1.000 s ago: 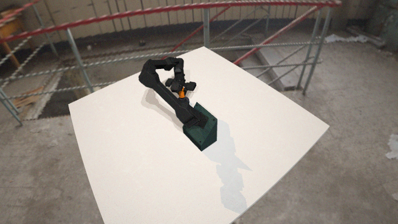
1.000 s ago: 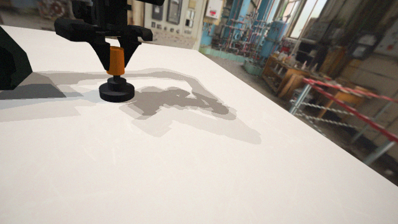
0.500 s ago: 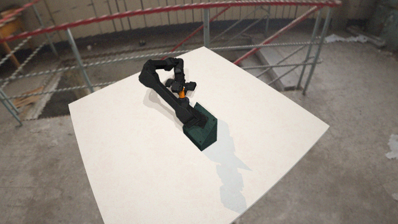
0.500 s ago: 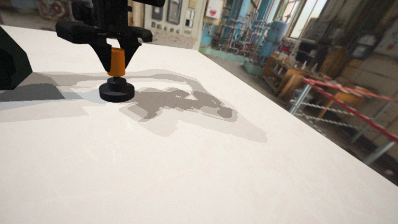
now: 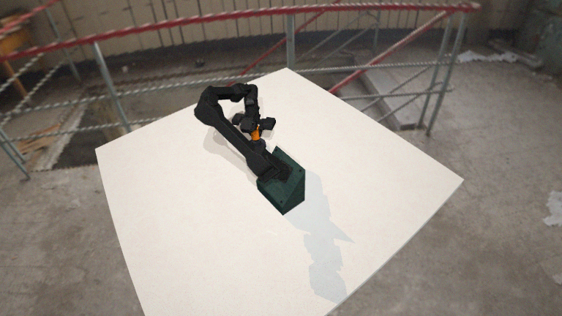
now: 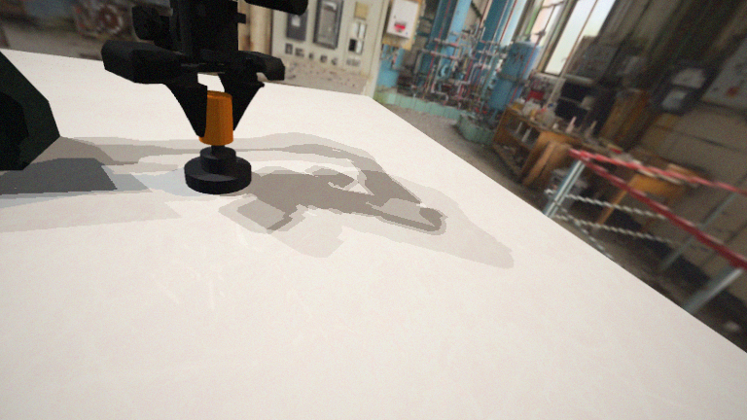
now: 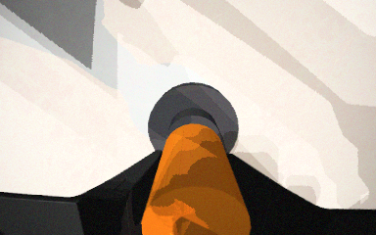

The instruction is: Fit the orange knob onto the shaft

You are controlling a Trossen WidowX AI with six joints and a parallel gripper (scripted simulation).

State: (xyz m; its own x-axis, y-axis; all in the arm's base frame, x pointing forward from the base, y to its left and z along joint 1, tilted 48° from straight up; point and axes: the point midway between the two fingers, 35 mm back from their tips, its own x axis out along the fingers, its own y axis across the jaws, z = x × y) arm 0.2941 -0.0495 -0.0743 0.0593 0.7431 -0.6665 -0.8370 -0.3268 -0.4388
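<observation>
Right now my gripper tip is 2 cm below the orange knob. Also, from my gripper tip: dark round pedestal 4 cm below.
</observation>
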